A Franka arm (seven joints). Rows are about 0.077 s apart.
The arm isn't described. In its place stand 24 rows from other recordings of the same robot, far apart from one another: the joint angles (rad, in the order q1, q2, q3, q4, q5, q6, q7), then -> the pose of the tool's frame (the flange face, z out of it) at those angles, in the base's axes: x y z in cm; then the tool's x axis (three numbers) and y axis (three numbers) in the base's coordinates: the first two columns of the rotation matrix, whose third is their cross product.
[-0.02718 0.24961 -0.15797 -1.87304 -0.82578 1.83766 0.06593] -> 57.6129 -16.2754 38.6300 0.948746 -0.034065 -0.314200 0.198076 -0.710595 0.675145
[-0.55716 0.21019 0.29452 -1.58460 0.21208 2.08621 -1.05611] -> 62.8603 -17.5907 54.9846 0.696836 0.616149 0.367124 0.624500 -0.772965 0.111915
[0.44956 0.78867 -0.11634 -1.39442 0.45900 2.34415 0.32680] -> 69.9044 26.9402 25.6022 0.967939 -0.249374 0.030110 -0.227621 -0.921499 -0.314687
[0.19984 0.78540 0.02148 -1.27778 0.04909 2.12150 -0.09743] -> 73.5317 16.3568 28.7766 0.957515 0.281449 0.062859 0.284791 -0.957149 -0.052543
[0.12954 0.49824 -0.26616 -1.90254 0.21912 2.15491 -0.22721] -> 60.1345 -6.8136 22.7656 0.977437 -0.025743 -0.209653 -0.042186 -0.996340 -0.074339
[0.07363 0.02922 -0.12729 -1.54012 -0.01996 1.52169 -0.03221] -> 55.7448 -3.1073 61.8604 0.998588 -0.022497 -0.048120 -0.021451 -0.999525 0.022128
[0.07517 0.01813 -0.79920 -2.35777 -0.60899 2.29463 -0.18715] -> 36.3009 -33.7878 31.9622 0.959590 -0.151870 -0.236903 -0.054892 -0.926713 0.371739
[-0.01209 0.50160 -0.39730 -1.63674 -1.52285 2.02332 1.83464] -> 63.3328 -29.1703 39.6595 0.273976 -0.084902 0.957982 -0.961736 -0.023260 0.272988
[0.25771 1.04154 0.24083 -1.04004 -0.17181 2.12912 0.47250] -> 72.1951 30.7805 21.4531 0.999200 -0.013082 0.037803 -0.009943 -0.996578 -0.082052
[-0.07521 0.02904 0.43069 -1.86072 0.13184 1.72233 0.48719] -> 51.2931 20.1317 48.6585 0.965623 -0.152711 -0.210361 -0.165303 -0.985282 -0.043530
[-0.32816 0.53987 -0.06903 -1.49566 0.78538 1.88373 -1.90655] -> 66.2965 -21.2272 36.2618 0.275311 0.711476 0.646534 0.935742 -0.352527 -0.010527
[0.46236 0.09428 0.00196 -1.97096 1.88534 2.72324 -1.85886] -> 55.3246 23.7768 45.6796 0.352467 0.120665 0.928013 0.718610 -0.670133 -0.185799
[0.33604 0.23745 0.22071 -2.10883 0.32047 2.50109 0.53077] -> 50.3340 30.7359 32.1606 0.974872 -0.219502 -0.038007 -0.220778 -0.929240 -0.296262
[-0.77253 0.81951 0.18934 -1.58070 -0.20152 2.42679 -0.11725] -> 57.3916 -40.1145 16.4139 0.928397 -0.368814 0.045340 -0.369431 -0.929240 0.005775
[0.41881 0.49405 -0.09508 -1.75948 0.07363 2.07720 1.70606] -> 60.4545 21.1649 27.4257 0.154858 -0.987873 0.011206 -0.973361 -0.150622 0.172865
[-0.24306 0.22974 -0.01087 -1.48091 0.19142 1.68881 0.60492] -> 61.4482 -13.9907 54.2876 0.636403 -0.761093 -0.125416 -0.770844 -0.621590 -0.139374
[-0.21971 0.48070 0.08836 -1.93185 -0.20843 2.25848 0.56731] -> 60.1522 -8.6758 22.5591 0.840654 -0.535854 -0.078495 -0.518942 -0.838480 0.166283
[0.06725 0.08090 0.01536 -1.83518 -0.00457 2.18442 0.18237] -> 60.8198 4.9939 50.9127 0.960037 -0.100267 0.261296 -0.091626 -0.994773 -0.045077
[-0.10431 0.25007 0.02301 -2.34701 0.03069 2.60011 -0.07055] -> 51.4203 -4.2282 22.6317 0.999277 -0.037787 0.004250 -0.037688 -0.999062 -0.021341
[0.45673 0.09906 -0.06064 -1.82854 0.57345 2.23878 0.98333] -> 56.5453 25.5175 51.1989 0.666145 -0.683038 -0.299515 -0.728341 -0.509330 -0.458370
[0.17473 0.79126 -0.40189 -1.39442 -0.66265 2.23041 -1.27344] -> 73.4569 -11.9633 28.2963 0.032187 0.691679 -0.721487 0.995020 0.045956 0.088447
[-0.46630 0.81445 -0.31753 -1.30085 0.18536 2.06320 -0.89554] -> 57.0275 -47.5203 26.9292 0.991653 0.113811 -0.060592 0.115895 -0.992744 0.032072
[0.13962 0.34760 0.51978 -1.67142 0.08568 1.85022 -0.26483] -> 51.4695 36.8385 41.7097 0.629695 0.774542 -0.059742 0.736510 -0.619692 -0.271172
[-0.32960 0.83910 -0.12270 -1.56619 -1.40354 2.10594 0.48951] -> 60.8716 -33.4160 15.9401 0.972079 -0.047000 -0.229899 0.190430 -0.414455 0.889923
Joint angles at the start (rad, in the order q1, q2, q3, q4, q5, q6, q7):
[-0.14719, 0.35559, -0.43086, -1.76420, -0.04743, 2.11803, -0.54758]
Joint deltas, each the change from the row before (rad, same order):
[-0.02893, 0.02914, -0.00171, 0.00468, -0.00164, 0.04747, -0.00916]
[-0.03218, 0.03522, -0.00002, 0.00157, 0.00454, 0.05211, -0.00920]
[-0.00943, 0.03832, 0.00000, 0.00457, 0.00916, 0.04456, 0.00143]
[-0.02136, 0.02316, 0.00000, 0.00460, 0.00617, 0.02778, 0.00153]
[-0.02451, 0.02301, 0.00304, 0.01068, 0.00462, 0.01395, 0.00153]
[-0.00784, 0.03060, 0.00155, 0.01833, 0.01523, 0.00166, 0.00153]
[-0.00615, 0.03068, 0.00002, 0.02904, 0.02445, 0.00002, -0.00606]
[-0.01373, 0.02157, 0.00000, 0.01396, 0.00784, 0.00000, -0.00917]
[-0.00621, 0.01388, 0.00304, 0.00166, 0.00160, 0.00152, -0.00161]
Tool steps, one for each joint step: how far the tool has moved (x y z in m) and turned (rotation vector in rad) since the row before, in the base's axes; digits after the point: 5 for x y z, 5 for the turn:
[-0.00355, -0.01911, -0.01081, -0.02296, -0.01239, -0.01088]
[-0.00519, -0.01973, -0.01579, -0.01811, -0.01032, -0.01473]
[0.00247, -0.00706, -0.01721, -0.01291, -0.00793, -0.00562]
[-0.00440, -0.01288, -0.00959, -0.00904, -0.00733, -0.01947]
[-0.00479, -0.01301, -0.00854, -0.00440, -0.00058, -0.02081]
[0.00201, -0.00464, -0.01107, 0.00565, 0.00447, -0.01271]
[0.00479, -0.00501, -0.00662, 0.00531, -0.00607, -0.00825]
[-0.00257, -0.00819, -0.00762, 0.00269, 0.00727, -0.00625]
[-0.00149, -0.00193, -0.00843, 0.00473, 0.00974, -0.00237]

